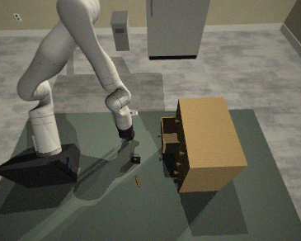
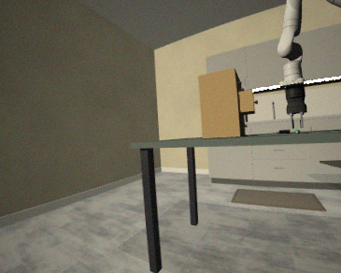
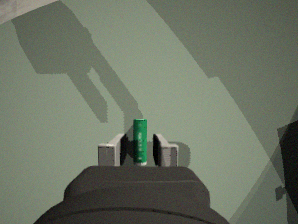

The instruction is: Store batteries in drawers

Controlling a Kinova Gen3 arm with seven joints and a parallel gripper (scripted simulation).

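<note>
Right now the green battery is 3 cm below my hand. The rest, counted from my hand: thin orange battery (6 cm ahead, 24 cm to the right, 3 cm below); small black block (5 cm ahead, 12 cm to the right, 3 cm below).
</note>
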